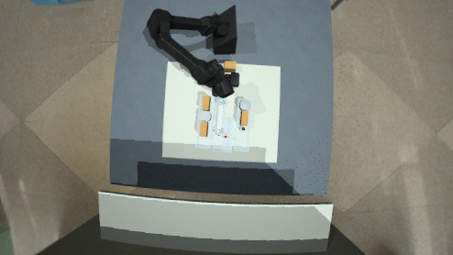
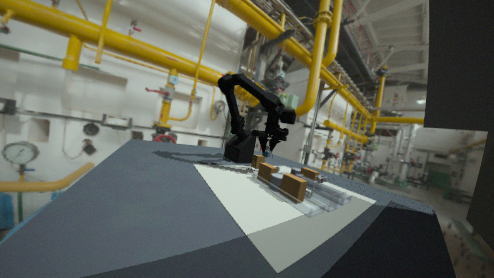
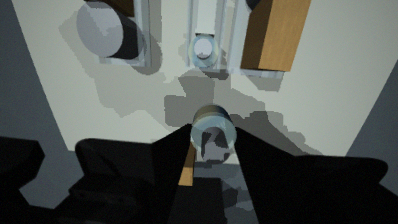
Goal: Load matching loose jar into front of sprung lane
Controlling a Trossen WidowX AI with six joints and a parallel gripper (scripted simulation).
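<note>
My gripper tip is now 11 cm past the brown box, 7 cm above it and 5 cm to the right of it. From my gripper tip the other things lie so: clear lane rack 23 cm ahead, 9 cm below, 3 cm to the left.
</note>
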